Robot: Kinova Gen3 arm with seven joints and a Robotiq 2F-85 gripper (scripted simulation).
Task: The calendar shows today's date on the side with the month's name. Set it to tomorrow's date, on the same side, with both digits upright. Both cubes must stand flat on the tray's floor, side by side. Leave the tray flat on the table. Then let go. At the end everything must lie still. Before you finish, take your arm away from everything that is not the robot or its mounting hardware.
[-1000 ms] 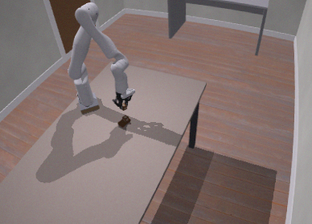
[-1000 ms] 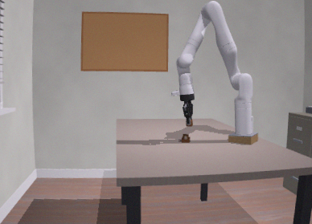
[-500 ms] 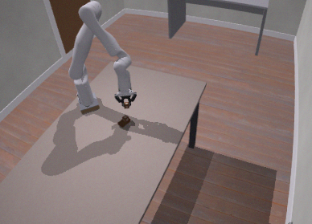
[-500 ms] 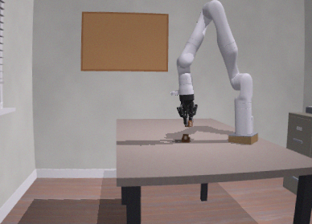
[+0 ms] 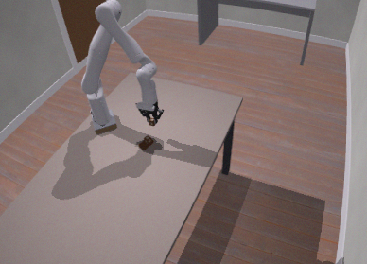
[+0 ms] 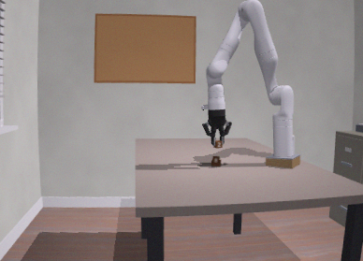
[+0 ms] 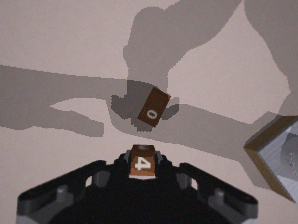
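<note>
Now: hand 20 mm past the brown number cube, 60 mm to the left of it and 100 mm above it. Round my hand: brown calendar tray: 30 mm behind, 70 mm to the right, 110 mm below; digit cube: 10 mm below.
</note>
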